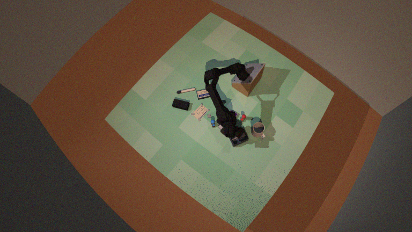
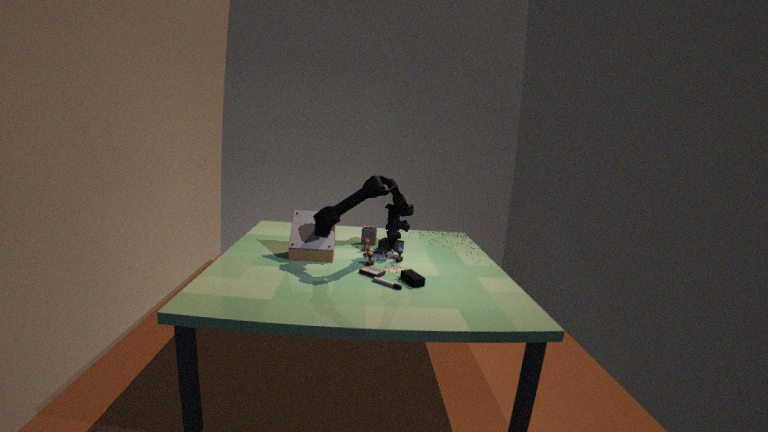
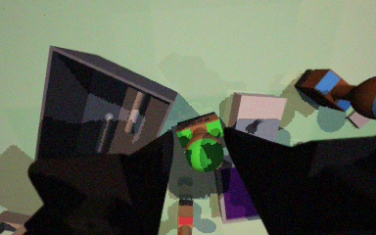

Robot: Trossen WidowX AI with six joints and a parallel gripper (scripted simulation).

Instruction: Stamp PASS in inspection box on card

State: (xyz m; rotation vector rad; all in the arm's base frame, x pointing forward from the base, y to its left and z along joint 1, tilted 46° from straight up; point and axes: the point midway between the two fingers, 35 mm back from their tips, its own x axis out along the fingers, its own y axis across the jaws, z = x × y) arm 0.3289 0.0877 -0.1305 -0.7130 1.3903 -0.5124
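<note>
Now: the green-knobbed stamp 1 cm below my gripper tip. Also, from my gripper tip: ink pad (8 cm behind, 6 cm to the right, 3 cm below); then black tray (8 cm to the left, 2 cm below); then small white block (1 cm ahead, 6 cm to the right, 1 cm below).
</note>
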